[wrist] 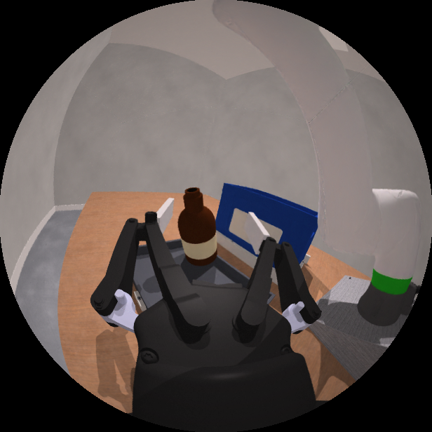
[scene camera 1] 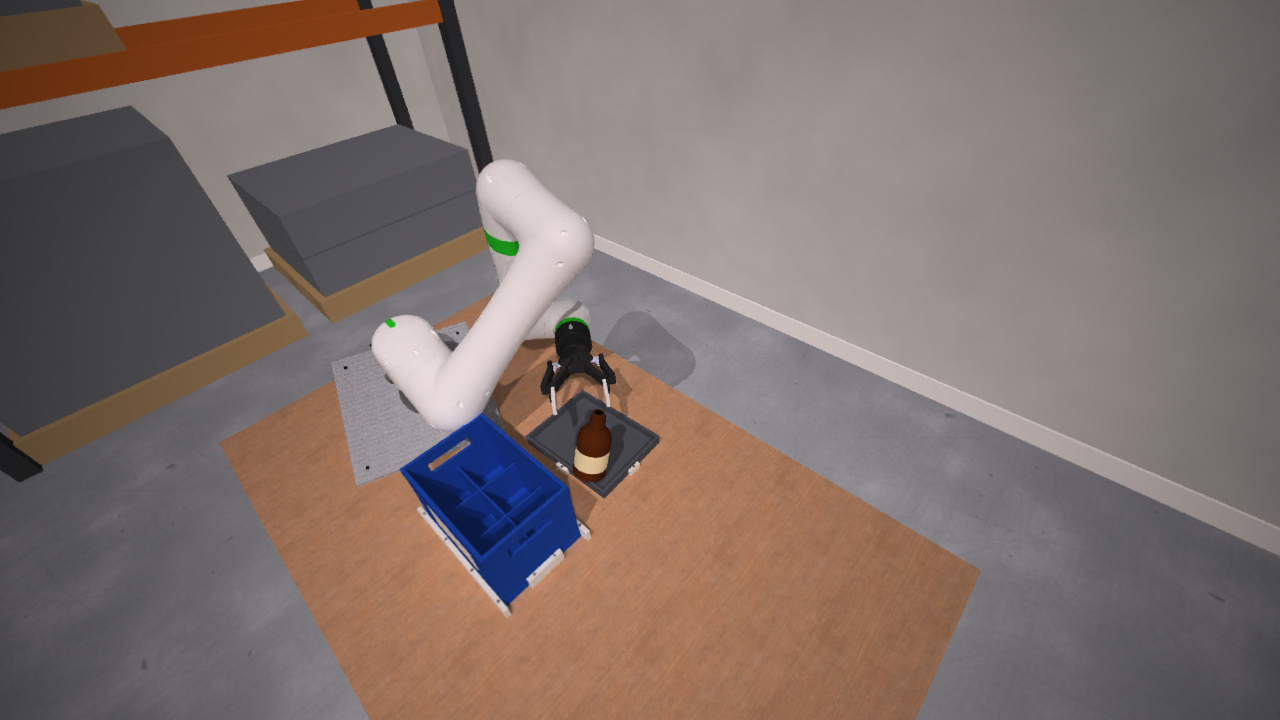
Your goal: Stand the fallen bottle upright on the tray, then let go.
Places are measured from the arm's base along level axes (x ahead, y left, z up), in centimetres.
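Where they show: gripper, fingertip midpoint: (scene camera 1: 581,406).
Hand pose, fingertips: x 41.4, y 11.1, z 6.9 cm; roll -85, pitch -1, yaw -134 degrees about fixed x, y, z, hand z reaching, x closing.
Things, the pixels of their top centre, and the offset from my fingertips. "spot": a spot on its surface instead. Level surfaces: height alone.
- brown bottle, top centre: (scene camera 1: 589,419) dx +5.5, dy -3.4, dz +2.6 cm
- dark grey tray, surface spot: (scene camera 1: 637,431) spot: dx +7.1, dy +9.6, dz -13.6 cm
- blue divided crate, top centre: (scene camera 1: 481,477) dx -1.8, dy -25.8, dz +3.4 cm
- wooden table top, surface height: dz -14.2 cm
A brown bottle (scene camera 1: 593,445) (wrist: 198,227) with a cream label stands upright on the dark grey tray (scene camera 1: 637,431) (wrist: 145,272), towards the tray's front corner. My gripper (scene camera 1: 580,402) (wrist: 210,213) is open and empty. In the scene view its white fingertips are over the tray's back edge, behind the bottle and apart from it. In the wrist view the bottle shows beyond the fingers, in the gap between them. The gripper body hides part of the tray in the wrist view.
A blue divided crate (scene camera 1: 537,546) (wrist: 295,220) stands beside the tray, between white rails on the wooden table top (scene camera 1: 760,555) (wrist: 75,280). The white arm arches over the grey base plate (scene camera 1: 358,438). An orange shelf rack (scene camera 1: 295,37) with grey boxes stands behind, near the wall.
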